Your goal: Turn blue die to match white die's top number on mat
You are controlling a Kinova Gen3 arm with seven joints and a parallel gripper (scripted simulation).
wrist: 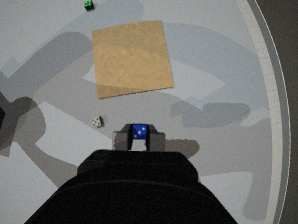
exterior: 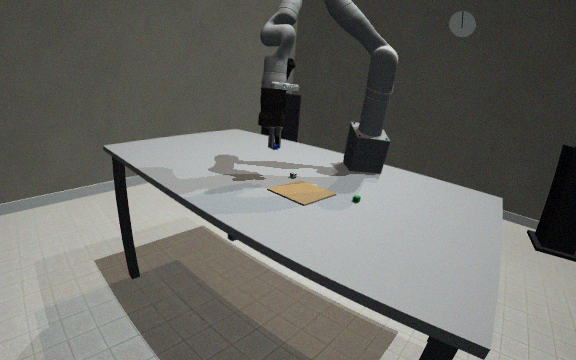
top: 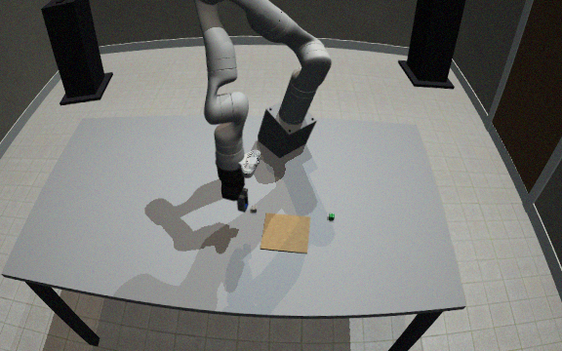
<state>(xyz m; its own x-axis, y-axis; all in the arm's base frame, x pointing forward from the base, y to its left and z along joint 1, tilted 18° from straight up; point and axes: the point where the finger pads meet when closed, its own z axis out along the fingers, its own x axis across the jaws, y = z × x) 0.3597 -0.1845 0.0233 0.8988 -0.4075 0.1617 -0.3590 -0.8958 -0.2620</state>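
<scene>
Now: the tan mat 120 mm to the left of my hand, 120 mm below it and 20 mm ahead of it. Round my hand: white die (110 mm below, 70 mm behind, 30 mm to the left); then green die (270 mm to the left, 110 mm below, 20 mm behind); then blue die (10 mm below).
</scene>
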